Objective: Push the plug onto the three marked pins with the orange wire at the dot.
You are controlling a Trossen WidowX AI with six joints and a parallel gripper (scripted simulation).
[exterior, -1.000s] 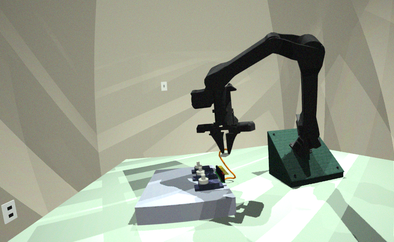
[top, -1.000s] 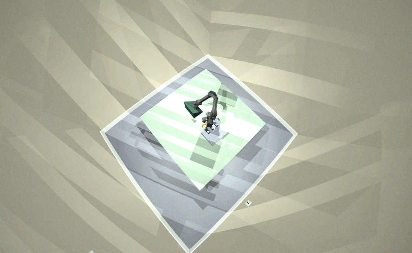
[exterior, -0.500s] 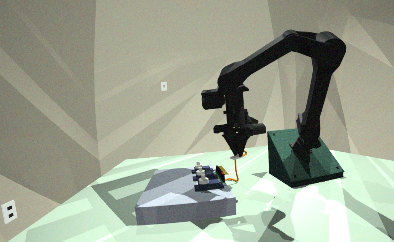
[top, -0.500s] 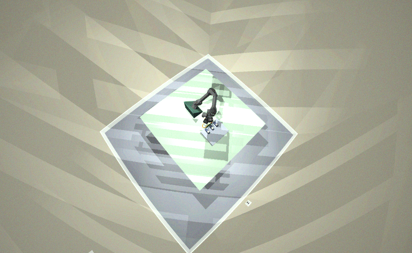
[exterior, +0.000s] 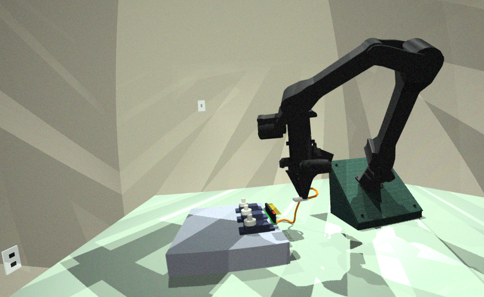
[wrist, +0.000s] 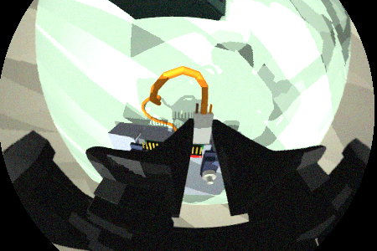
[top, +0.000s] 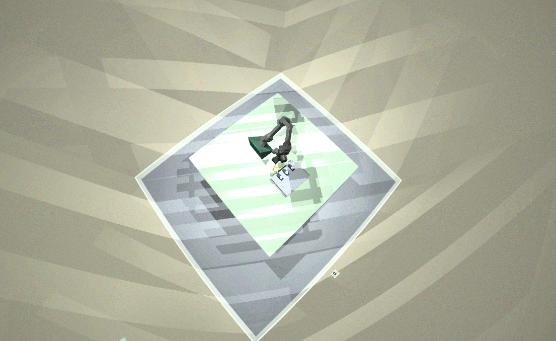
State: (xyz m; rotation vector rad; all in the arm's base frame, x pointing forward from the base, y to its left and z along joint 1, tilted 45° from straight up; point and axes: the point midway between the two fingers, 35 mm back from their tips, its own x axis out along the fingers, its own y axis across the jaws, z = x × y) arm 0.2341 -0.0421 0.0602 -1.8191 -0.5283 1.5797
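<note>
Now: the red band 80 mm ahead of my gripper tip, 30 mm below it and 10 mm to the right of it. Round my gripper tip: black pin strip: 70 mm ahead, 50 mm to the right, 40 mm below; grey holder: 230 mm ahead, 80 mm below, 70 mm to the right.
</note>
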